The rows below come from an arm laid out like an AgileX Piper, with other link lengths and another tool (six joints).
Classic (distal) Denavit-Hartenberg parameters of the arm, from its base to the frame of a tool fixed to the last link. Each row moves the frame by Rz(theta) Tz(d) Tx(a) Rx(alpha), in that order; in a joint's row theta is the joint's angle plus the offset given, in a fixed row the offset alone. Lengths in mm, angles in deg.
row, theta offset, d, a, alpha
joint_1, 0, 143.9, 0, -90
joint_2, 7.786, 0, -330.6, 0
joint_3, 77.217, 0, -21.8, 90
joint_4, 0, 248.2, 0, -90
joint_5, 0, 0, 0, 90
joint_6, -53.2, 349.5, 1, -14.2
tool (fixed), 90, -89.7, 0, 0
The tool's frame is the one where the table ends.
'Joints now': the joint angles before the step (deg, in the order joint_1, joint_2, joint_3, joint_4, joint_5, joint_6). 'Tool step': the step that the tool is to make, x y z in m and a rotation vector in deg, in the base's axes. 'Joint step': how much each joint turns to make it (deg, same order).
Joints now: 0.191, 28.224, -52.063, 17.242, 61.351, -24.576
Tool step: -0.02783, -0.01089, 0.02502, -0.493, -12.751, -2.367
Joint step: 0.001, -10.637, 3.508, -1.754, -5.876, 0.066
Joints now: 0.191, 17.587, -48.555, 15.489, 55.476, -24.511
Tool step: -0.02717, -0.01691, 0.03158, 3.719, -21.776, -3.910
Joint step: 0.000, -14.443, 11.403, 0.489, -19.488, 0.042
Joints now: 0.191, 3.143, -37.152, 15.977, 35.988, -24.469
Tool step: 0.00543, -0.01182, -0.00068, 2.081, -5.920, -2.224
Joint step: 0.002, -2.568, 6.770, 0.138, -10.568, 0.202
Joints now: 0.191, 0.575, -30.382, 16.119, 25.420, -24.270
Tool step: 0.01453, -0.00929, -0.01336, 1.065, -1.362, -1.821
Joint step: 0.000, 0.169, 5.773, -0.059, -7.605, 0.000
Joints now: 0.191, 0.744, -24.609, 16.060, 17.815, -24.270
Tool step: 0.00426, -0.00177, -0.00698, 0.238, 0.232, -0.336
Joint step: 0.000, 0.000, 1.646, 0.050, -1.473, 0.003
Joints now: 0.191, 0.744, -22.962, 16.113, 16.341, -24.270
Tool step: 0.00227, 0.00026, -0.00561, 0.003, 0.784, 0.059
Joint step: 0.001, 0.001, 0.579, -0.001, 0.210, 0.034
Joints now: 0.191, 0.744, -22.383, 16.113, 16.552, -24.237
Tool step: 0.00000, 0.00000, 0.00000, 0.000, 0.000, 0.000
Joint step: 0.000, 0.000, 0.000, 0.000, 0.000, 0.000
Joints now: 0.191, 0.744, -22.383, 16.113, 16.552, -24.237
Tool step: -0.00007, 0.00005, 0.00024, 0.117, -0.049, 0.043
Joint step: 0.002, -0.001, -0.001, 0.118, -0.050, 0.005
